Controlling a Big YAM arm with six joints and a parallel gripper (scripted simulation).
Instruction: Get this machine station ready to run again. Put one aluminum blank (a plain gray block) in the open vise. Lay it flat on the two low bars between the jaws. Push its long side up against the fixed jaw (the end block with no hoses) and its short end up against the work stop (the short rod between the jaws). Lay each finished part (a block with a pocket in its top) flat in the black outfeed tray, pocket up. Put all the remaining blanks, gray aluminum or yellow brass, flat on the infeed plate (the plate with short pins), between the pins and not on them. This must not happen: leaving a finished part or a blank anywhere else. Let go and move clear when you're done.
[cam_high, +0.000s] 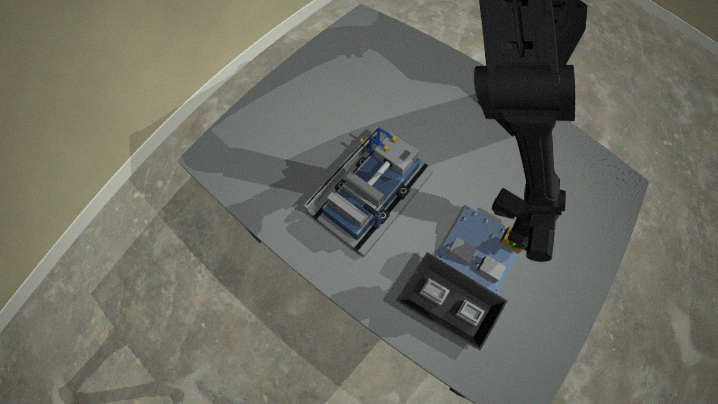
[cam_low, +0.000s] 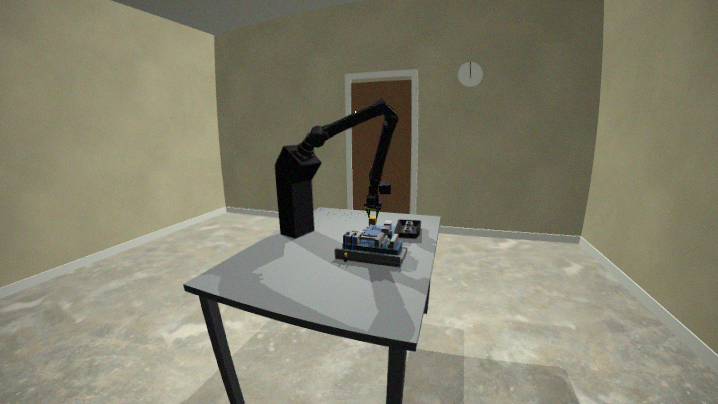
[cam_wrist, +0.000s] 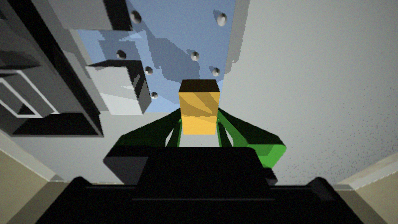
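The yellow brass blank is 20 mm below my hand. From my hand the other things lie so: moving jaw: 380 mm to the right, 120 mm ahead, 20 mm above; then blue infeed plate: 60 mm to the right, 60 mm below, 50 mm ahead; then white rod: 380 mm to the right, 70 mm ahead, 20 mm above.
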